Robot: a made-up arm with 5 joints.
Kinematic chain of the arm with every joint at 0, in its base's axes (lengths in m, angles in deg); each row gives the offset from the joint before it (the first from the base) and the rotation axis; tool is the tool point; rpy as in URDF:
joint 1: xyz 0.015 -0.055 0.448 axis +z
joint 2: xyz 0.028 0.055 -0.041 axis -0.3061 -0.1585 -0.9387
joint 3: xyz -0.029 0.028 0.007 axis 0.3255 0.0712 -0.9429
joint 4: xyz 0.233 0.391 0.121 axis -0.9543 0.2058 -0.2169
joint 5: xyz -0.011 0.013 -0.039 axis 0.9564 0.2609 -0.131
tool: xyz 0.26 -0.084 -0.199 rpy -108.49 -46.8 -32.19
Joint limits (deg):
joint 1: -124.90..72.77
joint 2: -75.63..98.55
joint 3: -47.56..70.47
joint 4: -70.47..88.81
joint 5: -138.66..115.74
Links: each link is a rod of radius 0.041 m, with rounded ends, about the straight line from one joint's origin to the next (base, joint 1, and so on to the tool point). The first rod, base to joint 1, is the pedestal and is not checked.
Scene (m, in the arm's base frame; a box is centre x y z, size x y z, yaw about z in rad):
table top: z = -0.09
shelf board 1: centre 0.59 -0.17 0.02 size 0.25 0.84 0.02 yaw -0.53
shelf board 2: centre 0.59 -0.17 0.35 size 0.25 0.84 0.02 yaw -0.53
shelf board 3: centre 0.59 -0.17 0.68 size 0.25 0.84 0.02 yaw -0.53
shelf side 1: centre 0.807 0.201 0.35 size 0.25 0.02 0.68 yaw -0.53
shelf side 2: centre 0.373 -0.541 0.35 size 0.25 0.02 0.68 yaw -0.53
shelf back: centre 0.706 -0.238 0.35 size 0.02 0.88 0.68 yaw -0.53
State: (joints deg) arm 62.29 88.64 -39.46 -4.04 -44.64
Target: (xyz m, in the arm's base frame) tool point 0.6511 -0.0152 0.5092
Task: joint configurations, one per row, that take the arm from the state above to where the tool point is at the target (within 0.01 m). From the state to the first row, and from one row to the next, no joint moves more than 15 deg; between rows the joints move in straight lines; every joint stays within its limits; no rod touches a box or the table.
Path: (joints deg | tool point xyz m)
1: 53.90 91.94 -32.43 -14.29 -43.55 | 0.5318 0.2902 0.4205
2: 45.51 95.25 -25.39 -24.53 -42.46 | 0.6128 0.1452 0.4609
3: 37.11 98.55 -18.36 -34.78 -41.38 | 0.6511 -0.0152 0.5092

